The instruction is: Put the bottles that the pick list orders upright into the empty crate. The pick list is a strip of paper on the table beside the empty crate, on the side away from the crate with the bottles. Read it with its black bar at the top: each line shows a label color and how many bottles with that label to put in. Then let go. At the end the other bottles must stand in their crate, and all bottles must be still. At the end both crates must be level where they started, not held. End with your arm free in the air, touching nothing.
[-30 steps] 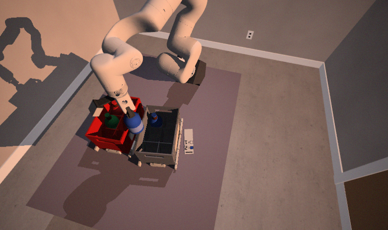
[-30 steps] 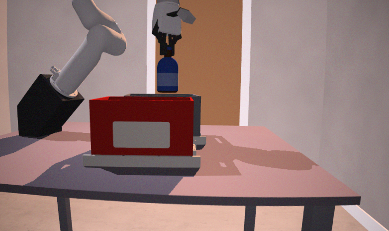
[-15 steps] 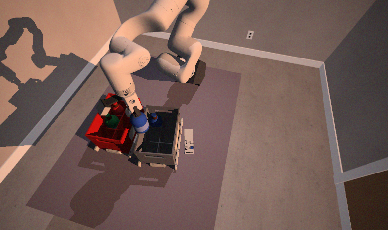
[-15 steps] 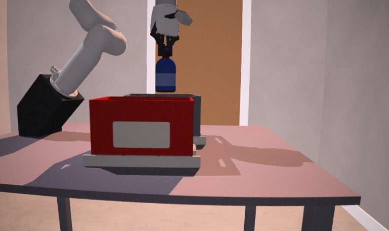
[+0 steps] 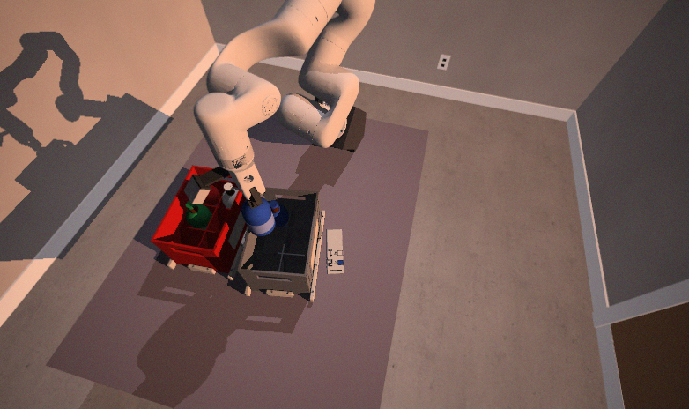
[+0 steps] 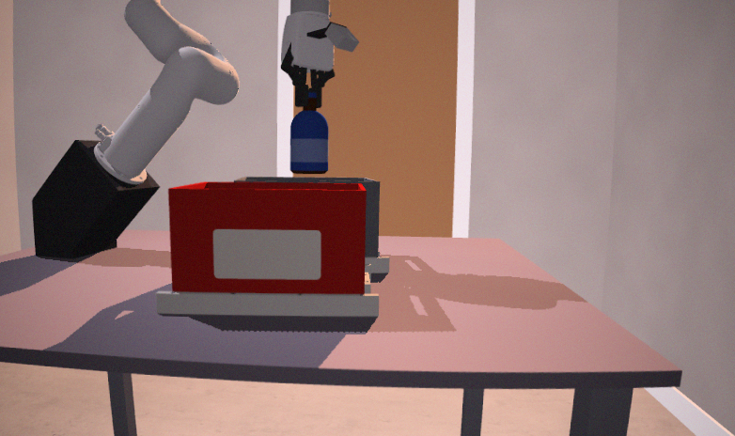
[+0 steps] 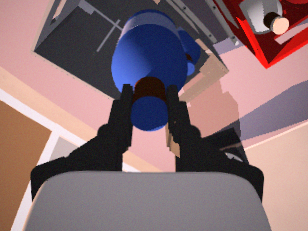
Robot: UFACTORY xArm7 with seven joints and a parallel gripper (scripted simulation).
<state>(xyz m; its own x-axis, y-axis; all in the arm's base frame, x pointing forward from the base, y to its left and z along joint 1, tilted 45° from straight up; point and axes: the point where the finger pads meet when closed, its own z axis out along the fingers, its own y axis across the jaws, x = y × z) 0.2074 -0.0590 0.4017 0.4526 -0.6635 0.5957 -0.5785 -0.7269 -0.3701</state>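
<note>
The grey crate is 25 cm below my hand and 5 cm to the left of it. From my hand the other things lie so: white bottle (25 cm below, 14 cm to the right, 14 cm behind); red crate (25 cm below, 20 cm to the right, 6 cm behind); green bottle (25 cm below, 24 cm to the right, 7 cm behind).
</note>
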